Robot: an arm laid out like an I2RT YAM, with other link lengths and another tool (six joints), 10 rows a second.
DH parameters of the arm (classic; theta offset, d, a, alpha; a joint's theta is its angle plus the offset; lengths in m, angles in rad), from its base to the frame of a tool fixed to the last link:
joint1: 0 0.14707 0.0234 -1.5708
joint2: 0 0 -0.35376 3.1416
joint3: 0.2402 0 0.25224 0
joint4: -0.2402 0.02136 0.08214 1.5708
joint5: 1.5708 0.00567 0 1.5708
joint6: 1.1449 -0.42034 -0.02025 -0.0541
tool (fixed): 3.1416 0.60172 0 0
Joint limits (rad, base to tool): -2.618..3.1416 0..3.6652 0..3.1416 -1.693..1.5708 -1.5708..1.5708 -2.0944..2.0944
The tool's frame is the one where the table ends.
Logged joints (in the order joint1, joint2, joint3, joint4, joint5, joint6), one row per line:
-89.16, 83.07, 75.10, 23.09, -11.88, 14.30
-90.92, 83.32, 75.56, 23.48, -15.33, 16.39
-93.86, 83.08, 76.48, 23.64, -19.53, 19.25
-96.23, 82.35, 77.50, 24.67, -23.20, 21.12
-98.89, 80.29, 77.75, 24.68, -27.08, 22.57
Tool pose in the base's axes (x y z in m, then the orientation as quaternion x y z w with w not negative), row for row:
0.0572, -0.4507, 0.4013, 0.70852, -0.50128, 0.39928, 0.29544
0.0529, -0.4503, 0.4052, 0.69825, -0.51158, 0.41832, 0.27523
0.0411, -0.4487, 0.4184, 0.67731, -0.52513, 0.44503, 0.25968
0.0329, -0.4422, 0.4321, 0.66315, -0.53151, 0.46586, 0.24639
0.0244, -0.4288, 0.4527, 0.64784, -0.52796, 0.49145, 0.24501
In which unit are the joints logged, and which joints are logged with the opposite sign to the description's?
The joints are logged in degrees. Opposite sign: joint4.
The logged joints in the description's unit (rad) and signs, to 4 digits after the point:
-1.5561, 1.4498, 1.3107, -0.4030, -0.2073, 0.2496
-1.5869, 1.4542, 1.3188, -0.4098, -0.2676, 0.2861
-1.6382, 1.4500, 1.3348, -0.4126, -0.3409, 0.3360
-1.6795, 1.4373, 1.3526, -0.4306, -0.4049, 0.3686
-1.7260, 1.4013, 1.3570, -0.4307, -0.4726, 0.3939

